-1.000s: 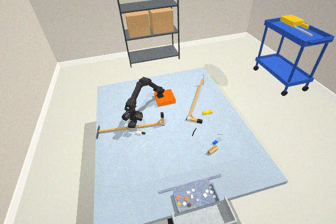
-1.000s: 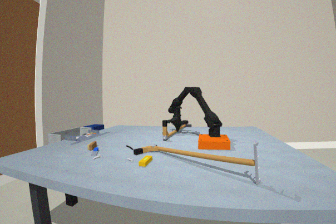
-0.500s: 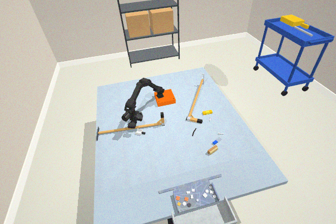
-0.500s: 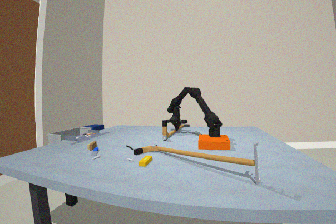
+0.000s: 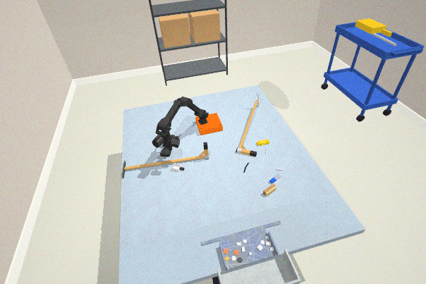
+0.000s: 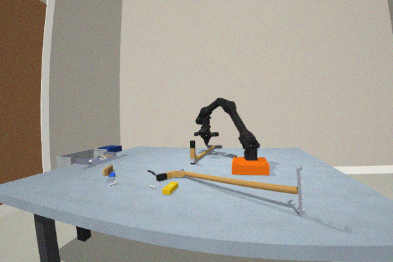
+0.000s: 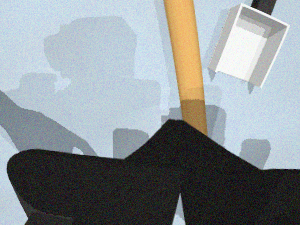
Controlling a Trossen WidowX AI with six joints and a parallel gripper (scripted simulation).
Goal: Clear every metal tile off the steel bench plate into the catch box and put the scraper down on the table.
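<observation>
My gripper tip is now 40 mm to the left of the scraper, 10 mm short of it and 10 mm above it. From my gripper tip the other things lie so: white-and-black piece: 90 mm ahead, 70 mm below, 20 mm to the left; then yellow block: 660 mm to the left, 170 mm ahead, 60 mm below; then black curved strip: 430 mm to the left, 300 mm ahead, 70 mm below.
</observation>
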